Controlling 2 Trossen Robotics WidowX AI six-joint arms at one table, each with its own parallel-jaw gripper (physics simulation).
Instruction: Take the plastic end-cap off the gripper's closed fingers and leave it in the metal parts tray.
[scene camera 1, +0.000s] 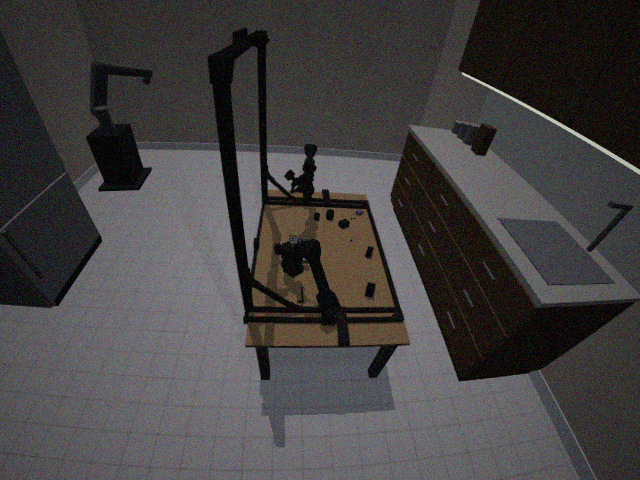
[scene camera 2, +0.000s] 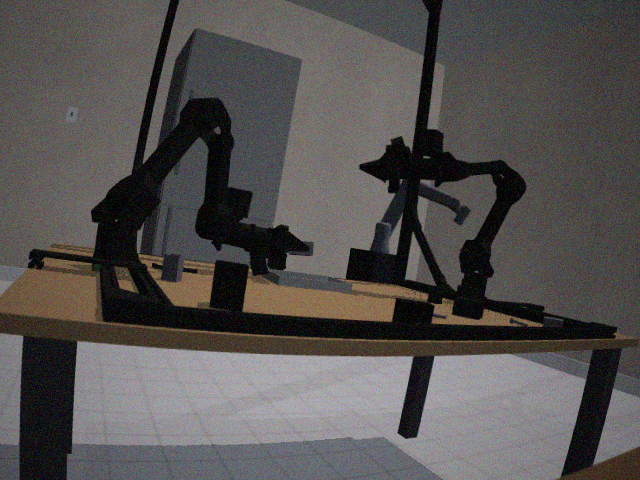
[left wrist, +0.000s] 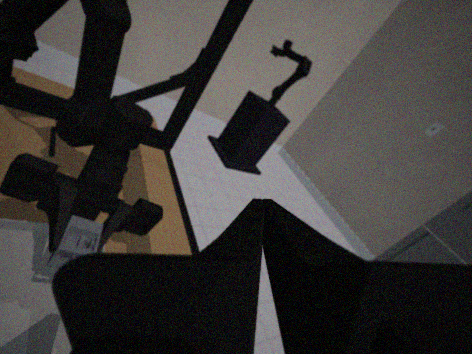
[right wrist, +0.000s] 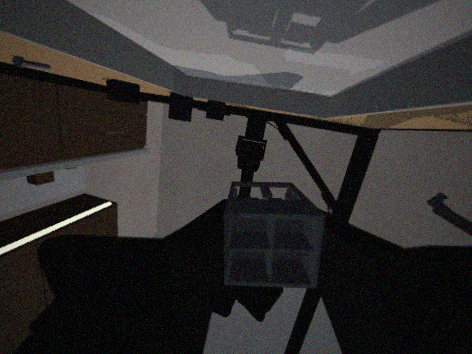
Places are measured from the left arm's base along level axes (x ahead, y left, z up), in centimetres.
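Where they show: left gripper, between the fingertips: (scene camera 1: 290, 192) (scene camera 2: 359, 166) (left wrist: 261, 208) (right wrist: 261, 319); right gripper, between the fingertips: (scene camera 1: 295, 240) (scene camera 2: 306, 250) (left wrist: 72, 254) (right wrist: 262, 207); left arm's base, origin of its link: (scene camera 1: 306, 198) (right wrist: 257, 118); right arm's base, origin of its link: (scene camera 1: 328, 317) (scene camera 2: 111, 260).
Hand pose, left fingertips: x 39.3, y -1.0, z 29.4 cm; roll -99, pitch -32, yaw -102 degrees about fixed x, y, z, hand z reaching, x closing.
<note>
Each offset is from my left fingertips to the top centre of the thing. "*": to the spot under its first point.
The grey end-cap {dx +12.9, dy +6.6, dz -21.1 cm} (scene camera 2: 311, 248) (left wrist: 79, 237) (right wrist: 272, 250), box-like with open compartments, is between the fingers of my right gripper (scene camera 1: 293, 241) (scene camera 2: 305, 248), which is shut on it. The cap is held above the grey metal tray {dx +11.0, dy +8.7, dz -29.2 cm} (scene camera 2: 310, 281) (left wrist: 15, 260) (right wrist: 260, 97), with a gap between them in scene camera 2. In scene camera 1 the right arm hides most of the tray and the cap is hard to make out. My left gripper (scene camera 1: 290, 176) (scene camera 2: 361, 166) (left wrist: 261, 208) is shut with its tips together and empty, high up and well away from the cap.
Black blocks (scene camera 1: 369, 252) (scene camera 2: 229, 285) stand along the table's near side in scene camera 2. A grey block {dx +40.1, dy +33.2, dz -26.8 cm} (scene camera 2: 172, 267) stands near the right arm. Small parts {* dx -35.4, dy +39.5, dz -29.1 cm} (scene camera 1: 359, 212) lie at the table's far end in scene camera 1. A tall black frame post (scene camera 1: 230, 170) rises at the table edge.
</note>
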